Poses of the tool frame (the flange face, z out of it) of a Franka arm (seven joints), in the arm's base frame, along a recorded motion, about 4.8 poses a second.
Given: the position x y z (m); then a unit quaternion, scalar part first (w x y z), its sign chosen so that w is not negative.
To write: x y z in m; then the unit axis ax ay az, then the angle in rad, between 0 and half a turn. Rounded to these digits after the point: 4 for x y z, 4 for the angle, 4 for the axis.
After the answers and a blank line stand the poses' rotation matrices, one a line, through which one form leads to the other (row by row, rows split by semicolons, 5 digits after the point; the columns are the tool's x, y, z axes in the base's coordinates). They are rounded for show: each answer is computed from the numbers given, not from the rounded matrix.
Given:
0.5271 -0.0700 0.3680 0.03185 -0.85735 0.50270 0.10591
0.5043 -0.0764 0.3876 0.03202 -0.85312 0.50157 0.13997
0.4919 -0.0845 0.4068 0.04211 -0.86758 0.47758 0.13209
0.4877 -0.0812 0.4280 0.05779 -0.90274 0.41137 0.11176
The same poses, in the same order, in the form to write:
0.5271 -0.0700 0.3680 -0.8578 0.5030 0.1060 3.0779
0.5043 -0.0764 0.3876 -0.8536 0.5018 0.1400 3.0775
0.4919 -0.0845 0.4068 -0.8684 0.4780 0.1322 3.0573
0.4877 -0.0812 0.4280 -0.9043 0.4121 0.1119 3.0259

0.47215 -0.86874 -0.14958; -0.85524 -0.49255 0.16110; -0.21363 0.05187 -0.97554
0.45767 -0.86476 -0.20670; -0.84683 -0.49481 0.19504; -0.27094 0.08578 -0.95877
0.50894 -0.83980 -0.18898; -0.81755 -0.54029 0.19923; -0.26942 0.05310 -0.96156
0.63657 -0.75564 -0.15424; -0.72981 -0.65487 0.19629; -0.24933 -0.01239 -0.96834

